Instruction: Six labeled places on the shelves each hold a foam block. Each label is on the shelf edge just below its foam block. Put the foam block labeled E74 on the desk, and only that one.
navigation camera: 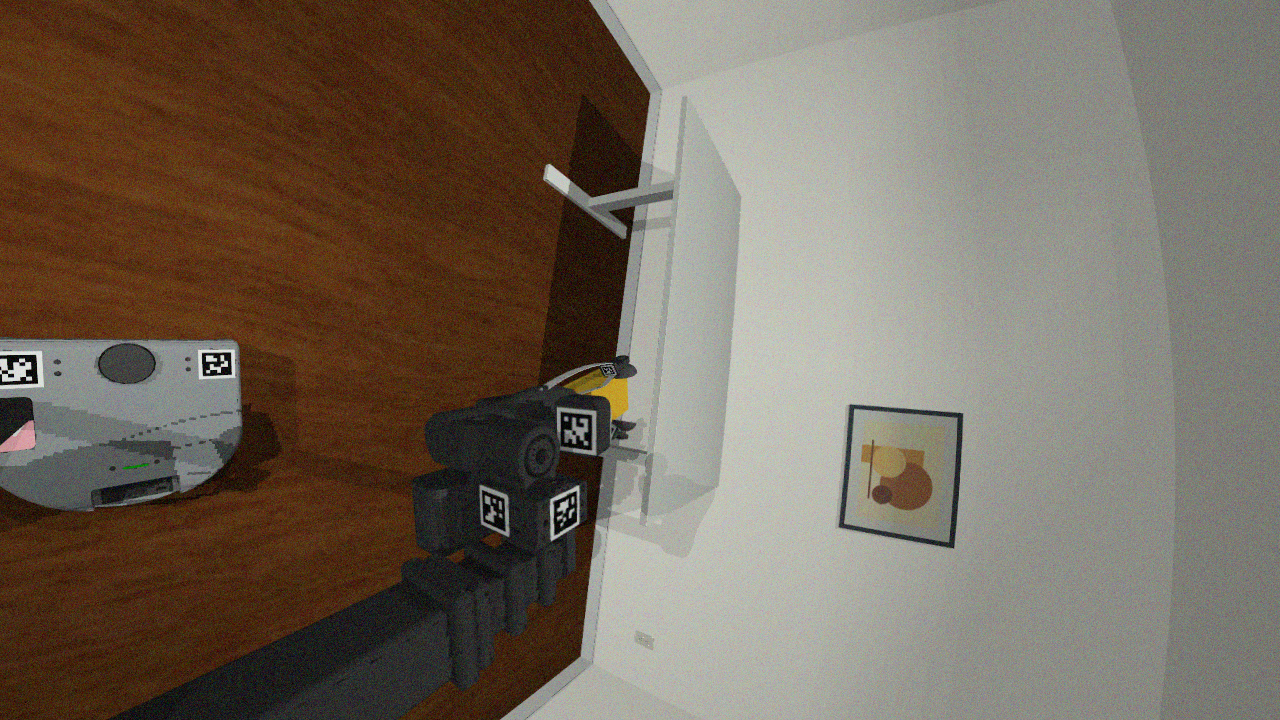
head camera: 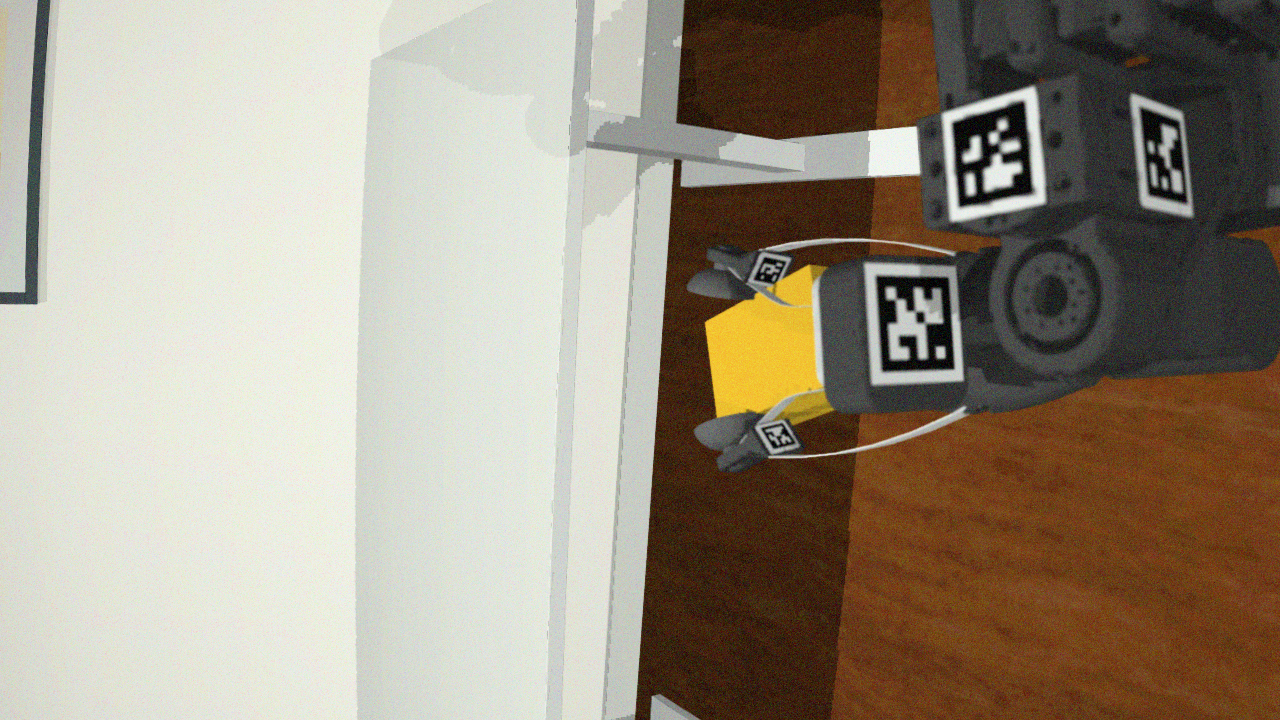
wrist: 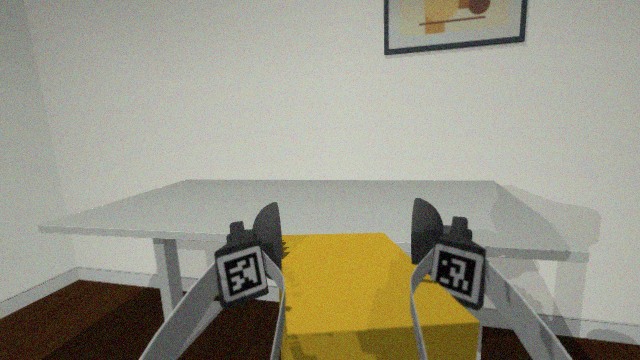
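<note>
My gripper [head camera: 718, 358] [navigation camera: 625, 399] [wrist: 345, 226] is shut on a yellow foam block [head camera: 765, 362] [navigation camera: 614, 399] [wrist: 345, 295], which sits between its two fingers and reaches back toward the palm. The white desk [head camera: 456, 358] [navigation camera: 707, 313] [wrist: 150, 210] stands along the wall beyond the fingertips. In the head view the gripper and block show over the floor, short of the desk's front edge. No label reading E74 shows, and the shelves do not show in these views.
A desk leg [head camera: 760, 154] [navigation camera: 635, 195] [wrist: 169, 275] stands on a foot under the desktop. A framed picture [navigation camera: 899, 474] [wrist: 450, 15] hangs on the wall above the desk. My base [navigation camera: 179, 385] and arm [navigation camera: 358, 653] show in the navigation view.
</note>
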